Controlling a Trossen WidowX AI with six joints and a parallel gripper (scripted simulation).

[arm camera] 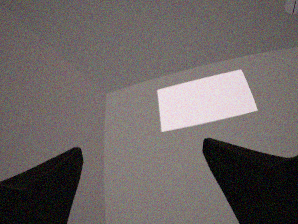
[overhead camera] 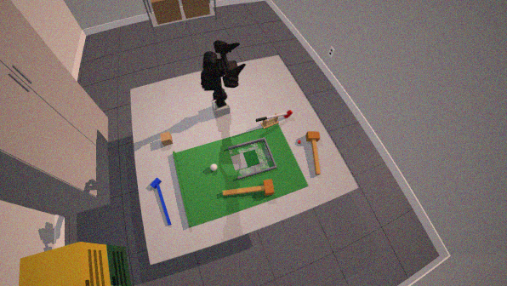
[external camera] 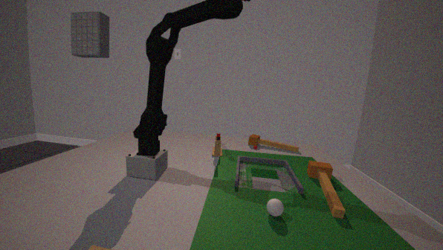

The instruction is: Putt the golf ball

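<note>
The small wooden fence lies 9 cm behind my gripper tip, 26 cm to the left of it and 69 cm below it. From my gripper tip the other things lie so: wooden block: 26 cm behind, 42 cm to the right, 70 cm below; white golf ball: 6 cm ahead, 22 cm to the right, 70 cm below; blue putter: 11 cm ahead, 57 cm to the right, 71 cm below.
</note>
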